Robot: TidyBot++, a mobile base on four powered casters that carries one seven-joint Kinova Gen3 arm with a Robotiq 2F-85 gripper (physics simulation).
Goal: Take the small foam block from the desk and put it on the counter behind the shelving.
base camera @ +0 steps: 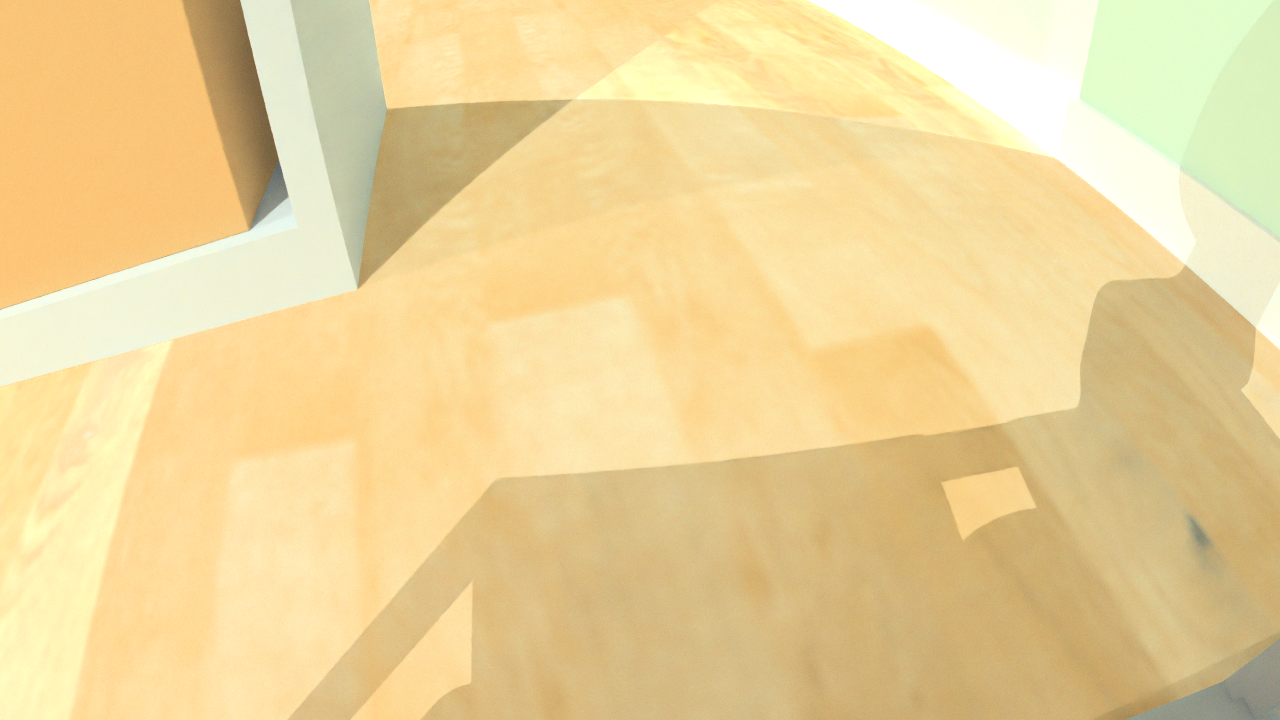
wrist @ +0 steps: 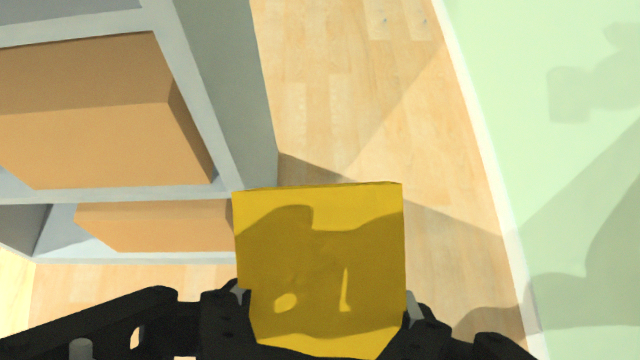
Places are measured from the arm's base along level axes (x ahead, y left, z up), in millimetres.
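Pixels of known places: gripper, fingertip midpoint: (wrist: pixel 328 301).
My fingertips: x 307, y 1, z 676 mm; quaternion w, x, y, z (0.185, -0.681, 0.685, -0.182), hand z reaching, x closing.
Observation:
Behind a point stands the place of what it marks.
A yellow foam block (wrist: pixel 320 260) @(y 4, x 313, z 716 mm) is in the lower middle of the wrist view, held up above the floor. My gripper (wrist: pixel 328 301) @(y 1, x 307, z 676 mm) is shut on it, with one black finger at its left side and one at its right side. The shelving (base camera: pixel 326 134) @(y 222, x 645, z -256 mm) (wrist: pixel 225 90) @(y 230, x 696, z 361 mm) is grey-white and stands at the left in both views; its end panel faces the passage. The desk and the counter do not show in either view.
Orange-brown boxes (base camera: pixel 107 152) (wrist: pixel 100 145) sit in the shelving. A light green wall (base camera: pixel 1181 98) @(y -616, x 662, z -238 mm) (wrist: pixel 550 165) @(y -577, x 891, z -31 mm) with a white baseboard runs along the right. A wooden floor (base camera: pixel 572 358) @(y 28, x 503, z -396 mm) (wrist: pixel 320 115) @(y 152, x 1266, z -396 mm) lies between shelving and wall, with shadows across it.

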